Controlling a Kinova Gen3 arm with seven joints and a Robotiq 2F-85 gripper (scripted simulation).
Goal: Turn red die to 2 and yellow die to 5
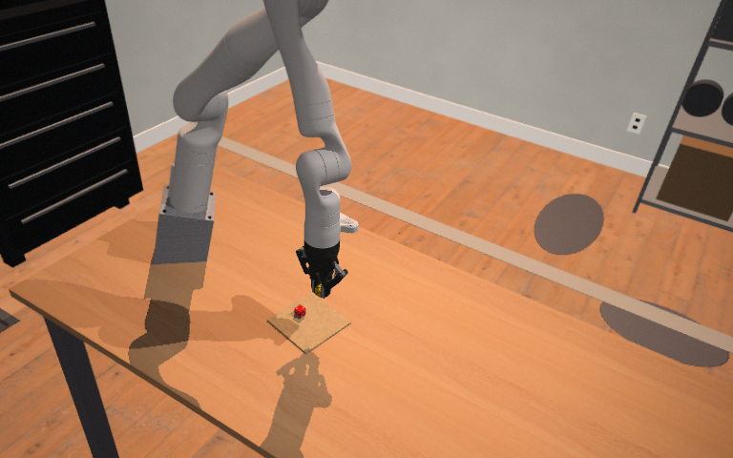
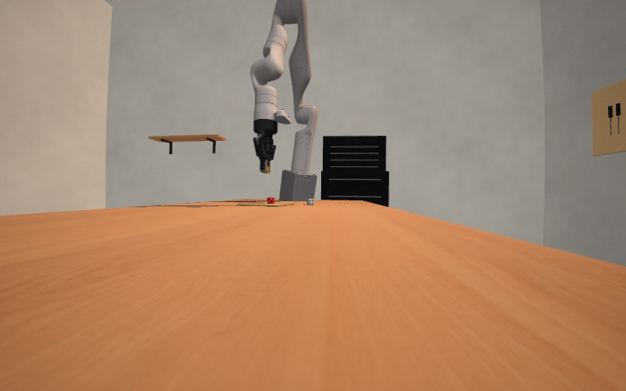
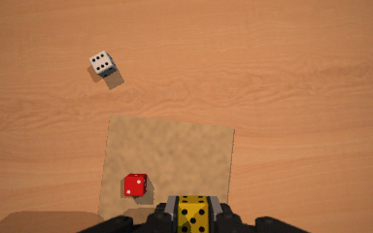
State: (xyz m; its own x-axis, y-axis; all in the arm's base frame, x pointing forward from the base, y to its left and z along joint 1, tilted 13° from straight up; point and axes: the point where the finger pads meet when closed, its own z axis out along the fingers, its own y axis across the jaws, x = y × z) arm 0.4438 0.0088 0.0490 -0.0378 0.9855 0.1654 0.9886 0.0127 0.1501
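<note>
My gripper is now 30 mm past the tan mat, 10 mm to the left of it and 120 mm above it. From my hand the other things lie so: white die (100 mm behind, 120 mm to the left, 110 mm below); then yellow die (10 mm below); then red die (60 mm behind, 10 mm to the right, 110 mm below).
</note>
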